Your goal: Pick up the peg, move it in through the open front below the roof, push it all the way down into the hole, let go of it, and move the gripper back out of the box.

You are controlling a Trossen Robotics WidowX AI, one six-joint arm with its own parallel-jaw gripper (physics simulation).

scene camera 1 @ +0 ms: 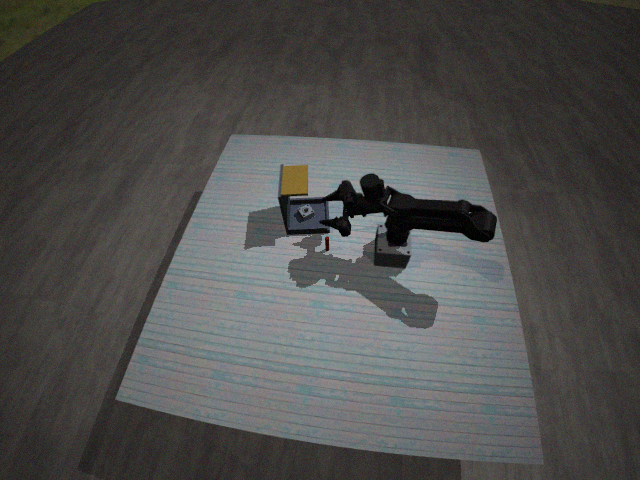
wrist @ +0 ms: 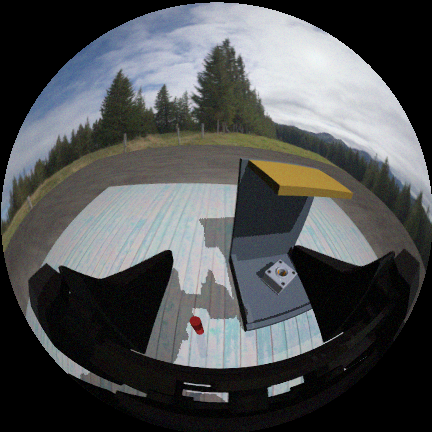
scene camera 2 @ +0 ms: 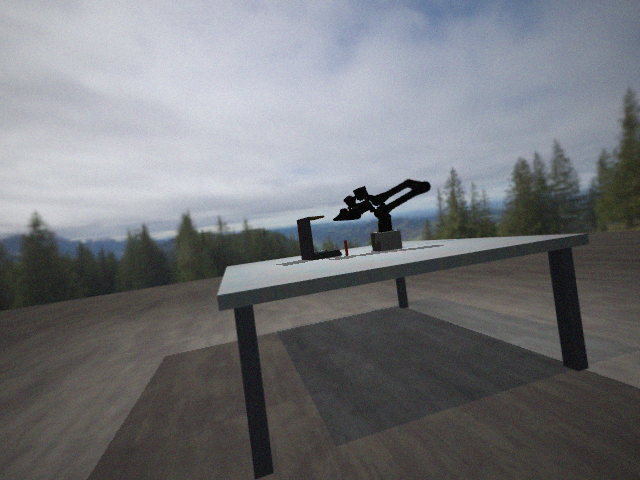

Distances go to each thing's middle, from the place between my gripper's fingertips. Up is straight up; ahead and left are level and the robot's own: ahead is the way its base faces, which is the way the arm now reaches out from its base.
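Back wall of box (wrist: 265, 224): 11 cm to the right of my hand, 14 cm ahead of it, 7 cm below it. Box (wrist: 247, 318): 6 cm ahead of my hand, 12 cm to the right of it, 8 cm below it. Relative to the yellow roof (scene camera 1: 295, 178), my hand is 9 cm short of it, 11 cm to the left of it and 3 cm below it.
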